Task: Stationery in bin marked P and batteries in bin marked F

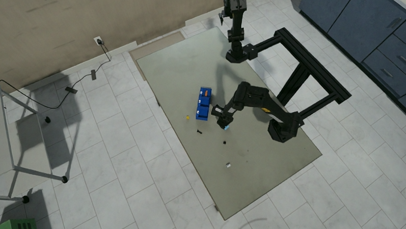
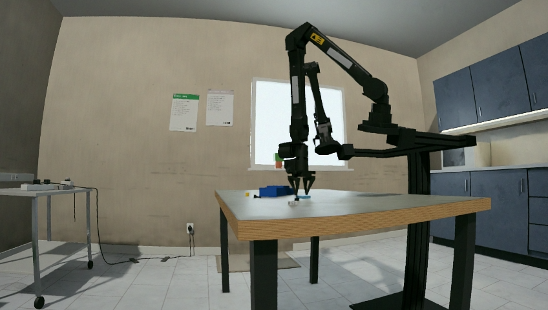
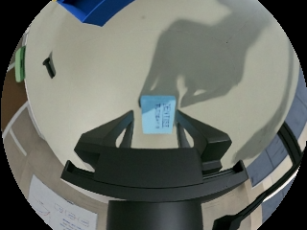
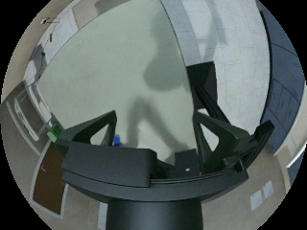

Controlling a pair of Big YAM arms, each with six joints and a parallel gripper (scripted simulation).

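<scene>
The light blue pad lies 1 cm behind my left hand, 1 cm to the left of it and 1 cm below it. From my left hand the other things lie so: black pen-like piece 18 cm ahead, 2 cm to the right, 1 cm below; yellow piece 22 cm ahead, 15 cm to the right, 1 cm below; blue three-compartment bin row 7 cm ahead, 21 cm to the right.
</scene>
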